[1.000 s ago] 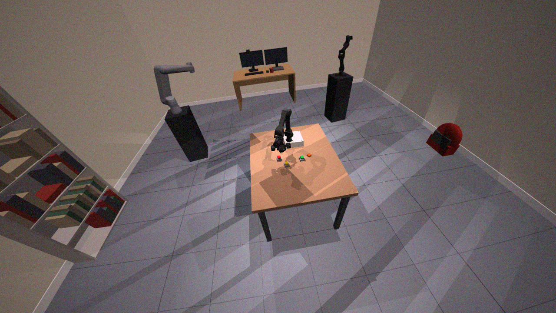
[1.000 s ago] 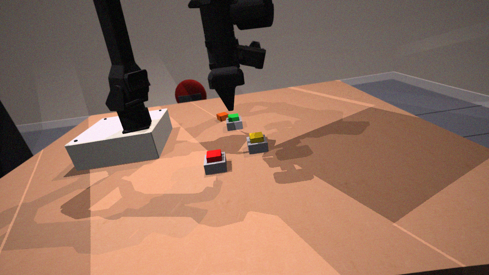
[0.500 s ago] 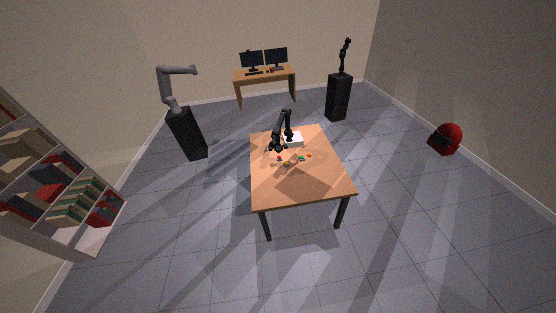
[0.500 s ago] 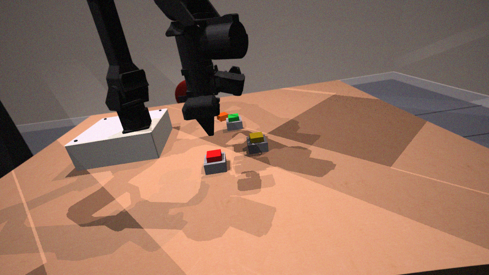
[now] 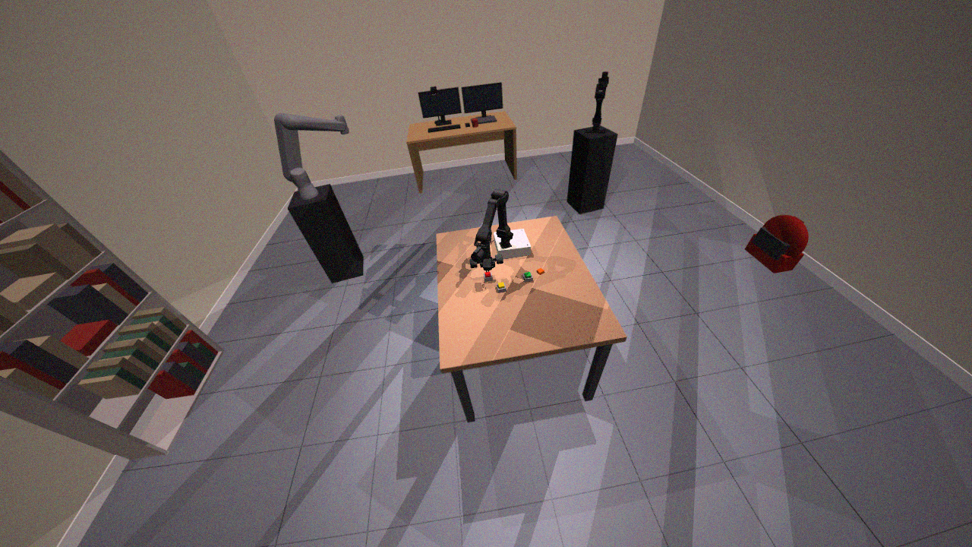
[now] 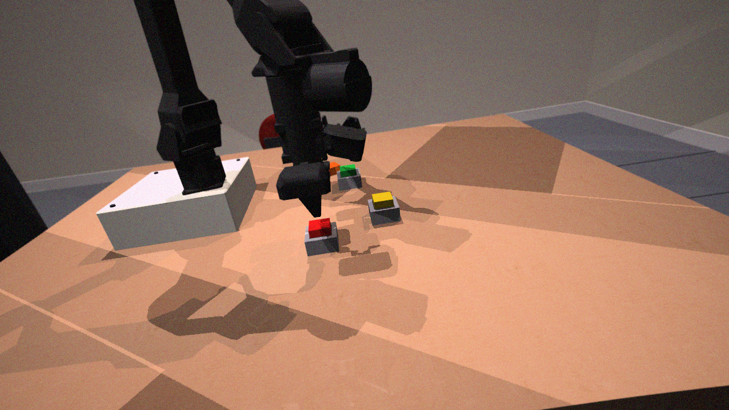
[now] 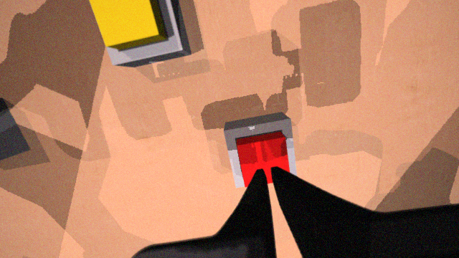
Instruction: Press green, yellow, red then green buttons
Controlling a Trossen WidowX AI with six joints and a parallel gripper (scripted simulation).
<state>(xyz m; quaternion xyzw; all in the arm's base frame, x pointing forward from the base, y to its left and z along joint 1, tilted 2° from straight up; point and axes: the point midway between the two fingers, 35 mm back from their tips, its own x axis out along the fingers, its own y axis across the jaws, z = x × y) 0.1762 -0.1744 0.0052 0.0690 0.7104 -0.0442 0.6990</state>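
Now: gripper tip 2 cm above the red button. The rest, counted from my gripper tip: small orange block: 31 cm to the left, 7 cm ahead, 4 cm below; then yellow button: 11 cm ahead, 5 cm to the left, 2 cm below; then green button: 22 cm to the left, 9 cm ahead, 2 cm below.
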